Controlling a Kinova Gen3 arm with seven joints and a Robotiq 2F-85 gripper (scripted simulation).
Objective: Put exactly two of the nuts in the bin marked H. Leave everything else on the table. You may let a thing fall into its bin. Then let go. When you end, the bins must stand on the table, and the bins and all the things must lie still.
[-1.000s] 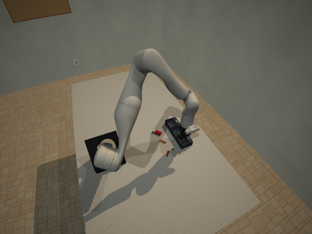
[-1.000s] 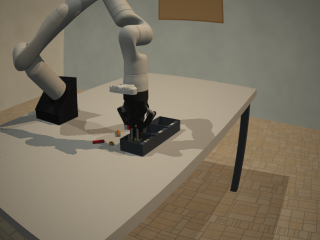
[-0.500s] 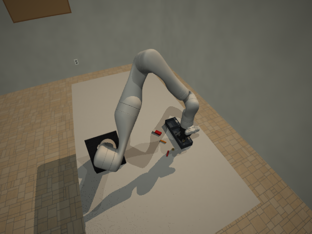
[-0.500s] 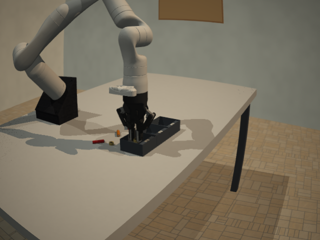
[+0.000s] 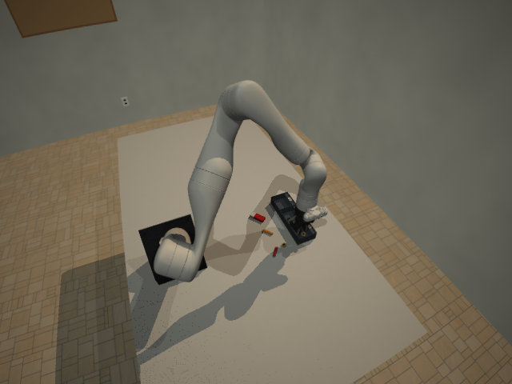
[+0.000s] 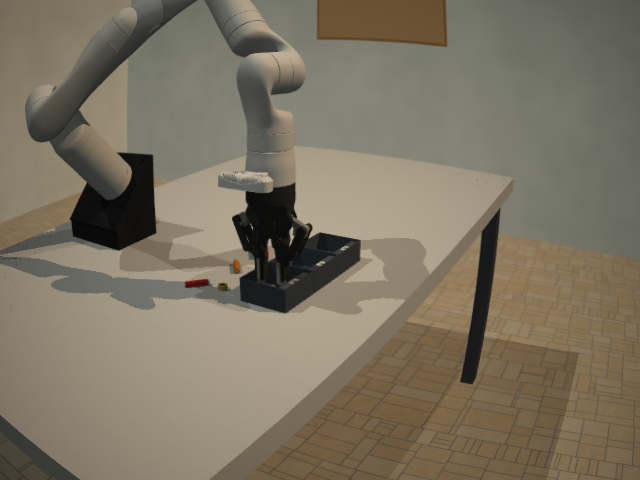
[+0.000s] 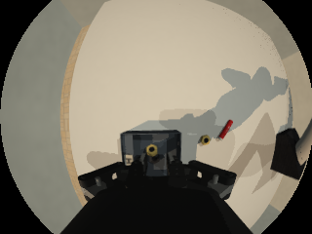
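The black piece is 30 mm below my hand. From my hand the other things lie so: black three-compartment bin row 20 mm ahead, 80 mm to the left, 30 mm below; then red cylinder 130 mm behind, 20 mm to the right, 40 mm below; then orange cylinder 110 mm behind, 70 mm to the left, 40 mm below.
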